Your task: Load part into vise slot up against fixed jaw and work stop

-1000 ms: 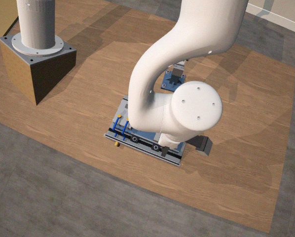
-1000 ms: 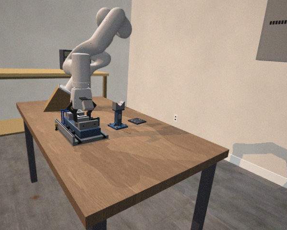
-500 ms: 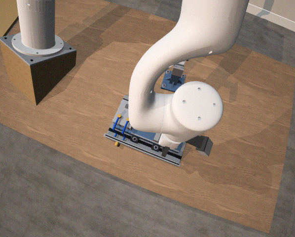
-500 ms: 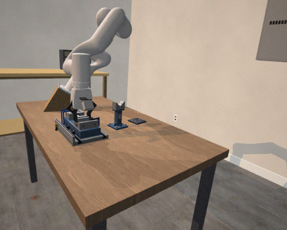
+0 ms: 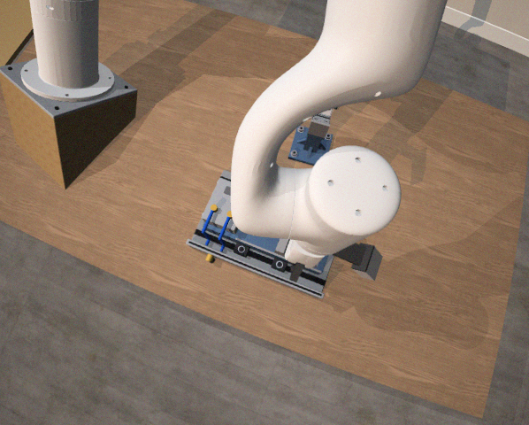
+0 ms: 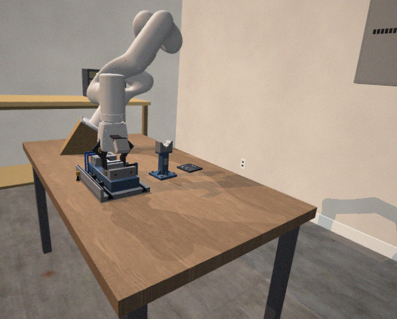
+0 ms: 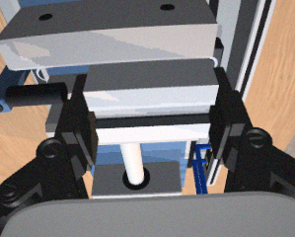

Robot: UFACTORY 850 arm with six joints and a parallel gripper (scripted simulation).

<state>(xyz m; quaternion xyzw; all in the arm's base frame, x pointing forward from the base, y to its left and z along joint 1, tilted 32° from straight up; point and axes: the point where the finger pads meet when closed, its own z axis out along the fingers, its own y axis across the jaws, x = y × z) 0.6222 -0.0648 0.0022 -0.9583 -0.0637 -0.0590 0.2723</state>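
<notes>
Now: the part right at my hand. From my hand the other things lie so: work stop (1 cm behind, 7 cm to the left, 2 cm below); moving jaw (4 cm behind, 1 cm to the left, 3 cm below); fixed jaw (3 cm ahead, 2 cm to the left, 3 cm below).
</notes>
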